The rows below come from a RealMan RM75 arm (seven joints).
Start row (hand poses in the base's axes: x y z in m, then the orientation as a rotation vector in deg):
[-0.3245 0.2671 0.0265 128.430 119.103 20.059]
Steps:
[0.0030 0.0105 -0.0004 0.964 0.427 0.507]
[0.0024 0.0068 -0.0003 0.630 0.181 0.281]
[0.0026 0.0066 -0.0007 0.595 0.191 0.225]
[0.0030 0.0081 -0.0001 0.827 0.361 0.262]
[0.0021 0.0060 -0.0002 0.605 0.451 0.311]
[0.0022 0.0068 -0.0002 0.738 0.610 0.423]
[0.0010 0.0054 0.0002 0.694 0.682 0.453]
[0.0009 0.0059 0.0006 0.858 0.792 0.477]
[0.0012 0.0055 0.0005 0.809 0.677 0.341]
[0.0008 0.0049 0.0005 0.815 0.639 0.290]
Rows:
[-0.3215 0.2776 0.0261 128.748 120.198 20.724]
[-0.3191 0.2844 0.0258 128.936 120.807 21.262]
[-0.3165 0.2910 0.0251 129.164 121.343 21.750]
[-0.3135 0.2991 0.0250 129.591 122.072 22.331]
[-0.3114 0.3051 0.0248 -129.610 -122.553 -22.513]
[-0.3092 0.3119 0.0246 -128.557 -122.202 -22.486]
[-0.3082 0.3173 0.0248 -127.475 -121.873 -22.327]
[-0.3073 0.3232 0.0254 -126.251 -121.400 -22.195]
[-0.3061 0.3287 0.0259 -125.243 -120.873 -22.159]
[-0.3053 0.3336 0.0264 -124.302 -120.308 -22.176]

